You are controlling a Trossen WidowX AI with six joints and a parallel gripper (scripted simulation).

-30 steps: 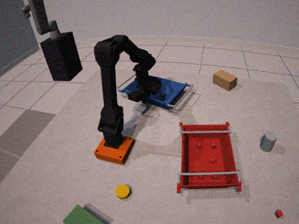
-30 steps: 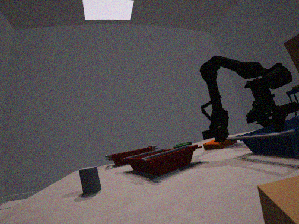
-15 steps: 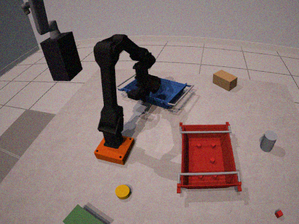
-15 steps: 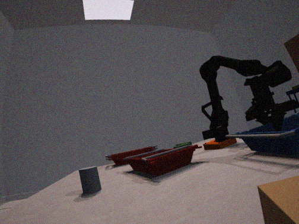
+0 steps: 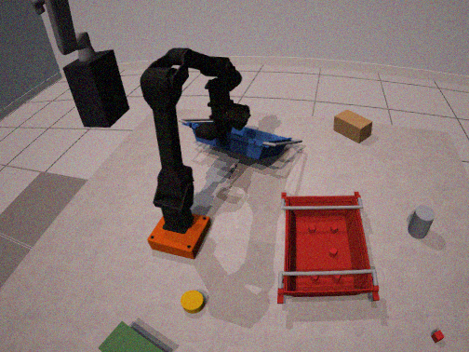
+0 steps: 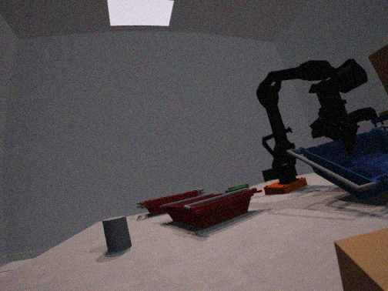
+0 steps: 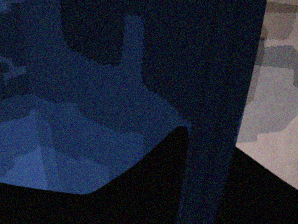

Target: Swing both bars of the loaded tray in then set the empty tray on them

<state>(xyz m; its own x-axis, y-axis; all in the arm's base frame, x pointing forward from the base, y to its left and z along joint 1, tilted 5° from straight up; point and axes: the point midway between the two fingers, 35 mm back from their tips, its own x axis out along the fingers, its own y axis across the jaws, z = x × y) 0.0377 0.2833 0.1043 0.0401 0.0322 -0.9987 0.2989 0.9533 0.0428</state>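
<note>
Now: the blue tray 2 cm ahead of my gripper tip, 8 cm to the left of it and 1 cm below it. The rest, counted from my gripper tip: tan box: 39 cm ahead, 26 cm to the left, 5 cm below; yellow disc: 7 cm ahead, 48 cm to the right, 7 cm below; grey cylinder: 58 cm ahead, 19 cm to the right, 4 cm below.
</note>
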